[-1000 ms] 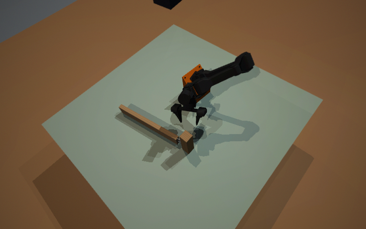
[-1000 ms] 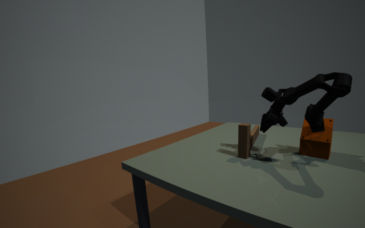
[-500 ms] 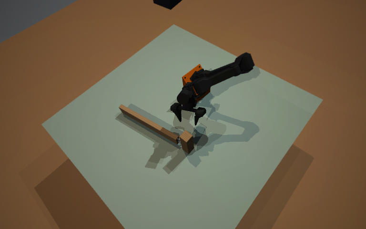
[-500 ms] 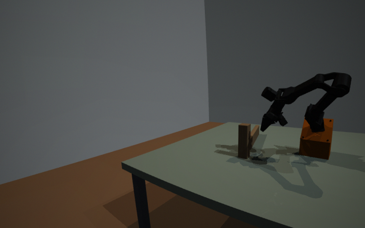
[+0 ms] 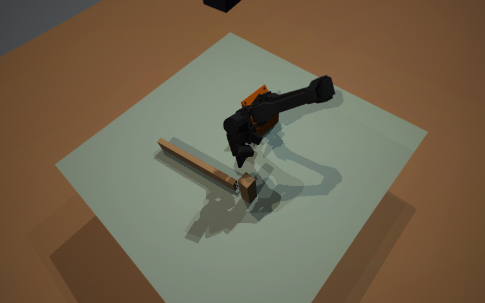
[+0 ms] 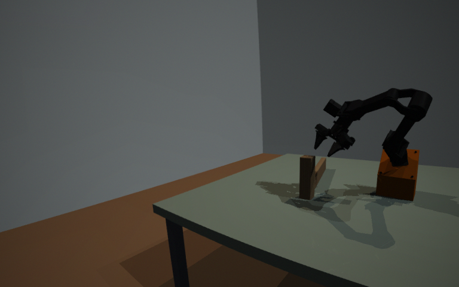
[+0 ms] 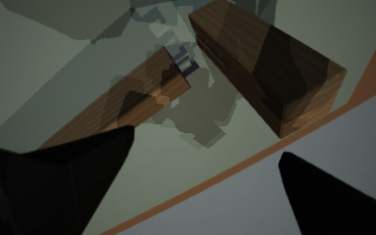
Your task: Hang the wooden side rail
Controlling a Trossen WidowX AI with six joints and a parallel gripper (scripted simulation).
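Now: the headboard post 10 cm below my gripper tip, 8 cm to the left of it and 4 cm ahead of it.
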